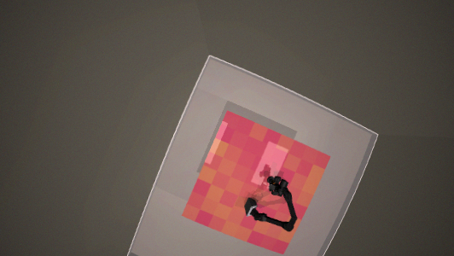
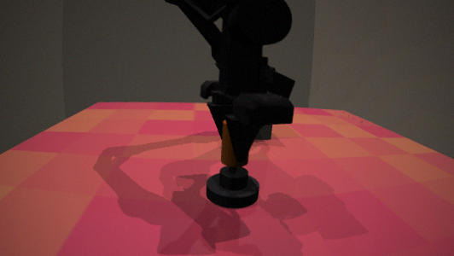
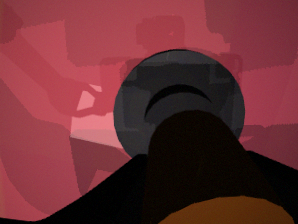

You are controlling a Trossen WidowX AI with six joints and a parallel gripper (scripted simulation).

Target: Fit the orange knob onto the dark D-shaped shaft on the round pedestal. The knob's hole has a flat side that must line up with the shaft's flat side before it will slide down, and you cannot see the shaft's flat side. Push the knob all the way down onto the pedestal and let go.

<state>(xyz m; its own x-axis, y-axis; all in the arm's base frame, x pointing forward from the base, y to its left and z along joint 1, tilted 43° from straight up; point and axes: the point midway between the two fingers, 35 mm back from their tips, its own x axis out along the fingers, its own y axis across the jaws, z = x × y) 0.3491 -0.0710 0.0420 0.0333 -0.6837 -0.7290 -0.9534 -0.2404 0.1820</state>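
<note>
Now: gripper tip 2 cm below the orange knob. Round my gripper tip: dark pedestal 4 cm below.
</note>
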